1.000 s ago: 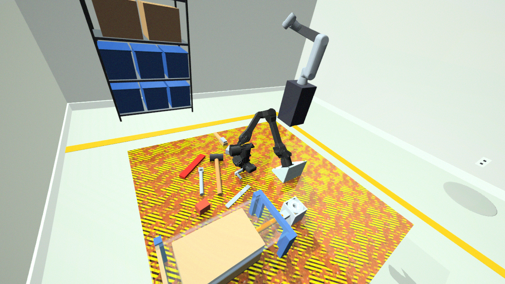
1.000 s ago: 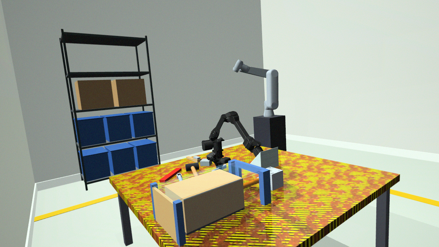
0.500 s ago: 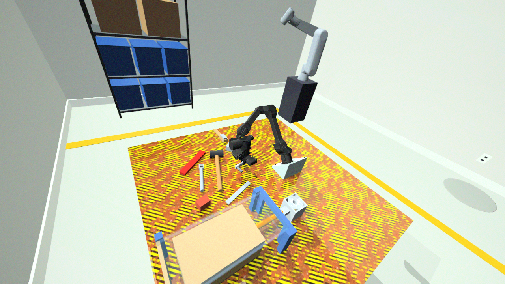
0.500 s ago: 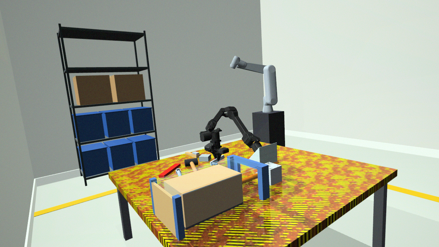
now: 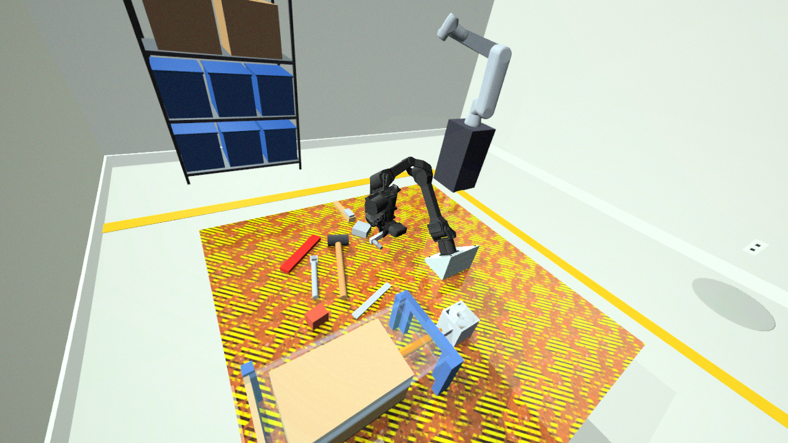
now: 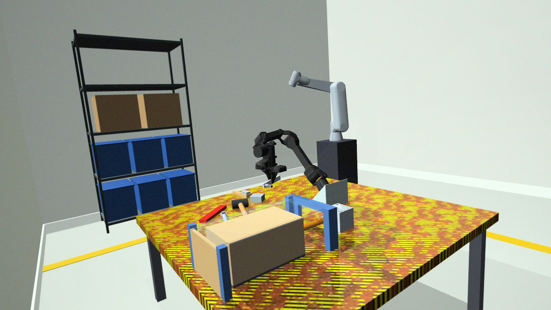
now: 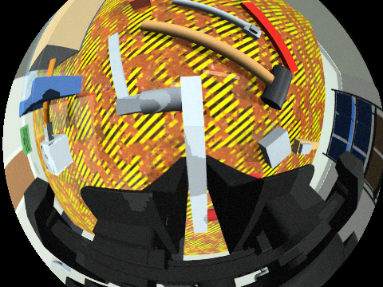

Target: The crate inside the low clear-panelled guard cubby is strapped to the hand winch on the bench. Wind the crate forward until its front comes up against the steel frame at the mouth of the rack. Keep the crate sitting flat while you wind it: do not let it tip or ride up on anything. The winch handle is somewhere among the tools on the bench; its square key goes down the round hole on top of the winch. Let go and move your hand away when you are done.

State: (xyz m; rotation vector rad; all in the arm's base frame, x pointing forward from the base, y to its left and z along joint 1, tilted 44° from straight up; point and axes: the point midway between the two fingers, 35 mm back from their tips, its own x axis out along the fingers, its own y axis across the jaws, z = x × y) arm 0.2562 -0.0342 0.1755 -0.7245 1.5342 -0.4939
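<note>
Right now my gripper tip is 1 cm to the left of the winch handle, 1 cm below it and 1 cm past it. Also, from my gripper tip: red grip (5 cm to the right, 4 cm behind, 2 cm above); grey block (21 cm to the right, 13 cm below, 3 cm behind); grey flat bar (16 cm to the left, 15 cm below, 11 cm ahead).
</note>
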